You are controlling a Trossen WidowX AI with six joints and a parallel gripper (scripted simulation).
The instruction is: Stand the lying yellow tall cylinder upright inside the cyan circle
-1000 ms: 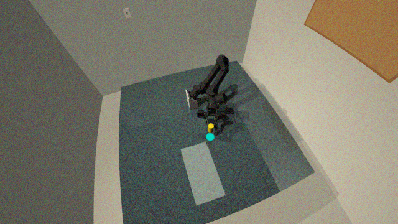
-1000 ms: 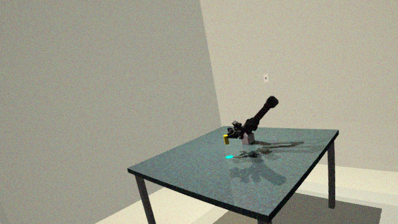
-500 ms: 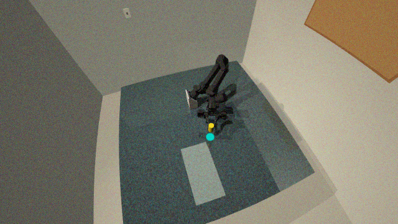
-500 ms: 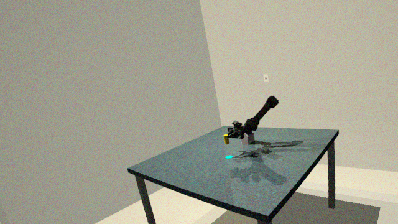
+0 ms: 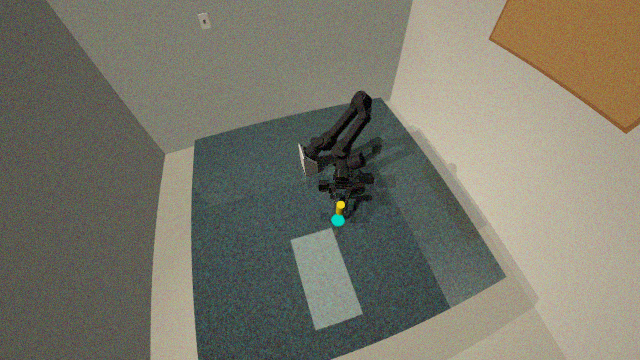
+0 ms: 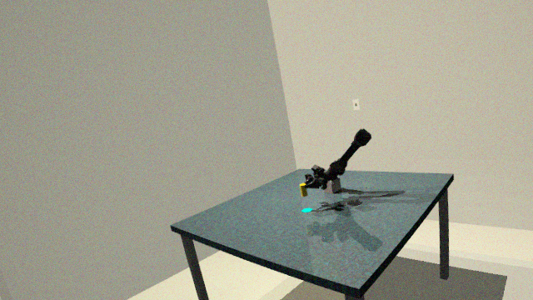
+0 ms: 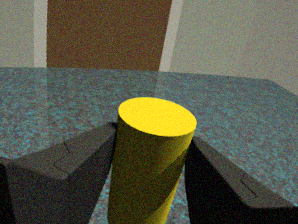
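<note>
The cyan circle is 140 mm below my gripper tip. The rest, counted from my gripper tip: yellow tall cylinder (20 mm below).
</note>
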